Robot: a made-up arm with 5 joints.
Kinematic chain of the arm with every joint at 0, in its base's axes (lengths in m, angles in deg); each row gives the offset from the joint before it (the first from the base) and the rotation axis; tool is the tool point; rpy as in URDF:
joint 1: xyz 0 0 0.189 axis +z
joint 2: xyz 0 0 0 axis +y
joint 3: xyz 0.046 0 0.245 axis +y
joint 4: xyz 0.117 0 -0.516 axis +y
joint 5: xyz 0.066 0 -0.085 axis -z
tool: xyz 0 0 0 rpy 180 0 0
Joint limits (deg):
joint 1: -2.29..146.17
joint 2: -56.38..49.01
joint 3: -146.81..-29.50
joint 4: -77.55..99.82
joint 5: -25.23..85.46
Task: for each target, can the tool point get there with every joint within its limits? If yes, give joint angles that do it. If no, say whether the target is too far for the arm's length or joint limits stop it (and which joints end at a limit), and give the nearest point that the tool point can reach.
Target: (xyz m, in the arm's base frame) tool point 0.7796 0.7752 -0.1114
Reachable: no: too far | nearest point 0.5592 0.5561 0.0384 | short by 0.345 m
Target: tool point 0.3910 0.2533 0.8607
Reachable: yes | joints 32.94 -4.82 -123.28 68.86 19.97
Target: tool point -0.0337 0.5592 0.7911
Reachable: yes | joints 93.45 9.68 -116.54 -27.93 39.64
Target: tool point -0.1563 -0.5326 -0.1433
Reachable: no: joint limits stop it (at a limit: joint 1, joint 2, joint 3, joint 4) | nearest point 0.0466 -0.0019 -0.2264 | short by 0.574 m
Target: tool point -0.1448 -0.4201 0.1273
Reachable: no: joint limits stop it (at a limit: joint 1, joint 2, joint 3, joint 4) | nearest point -0.0387 0.0260 -0.2264 | short by 0.579 m
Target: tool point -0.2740 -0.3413 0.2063
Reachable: no: joint limits stop it (at a limit: joint 2, joint 3, joint 4) | nearest point -0.3509 -0.4371 0.7105 | short by 0.519 m
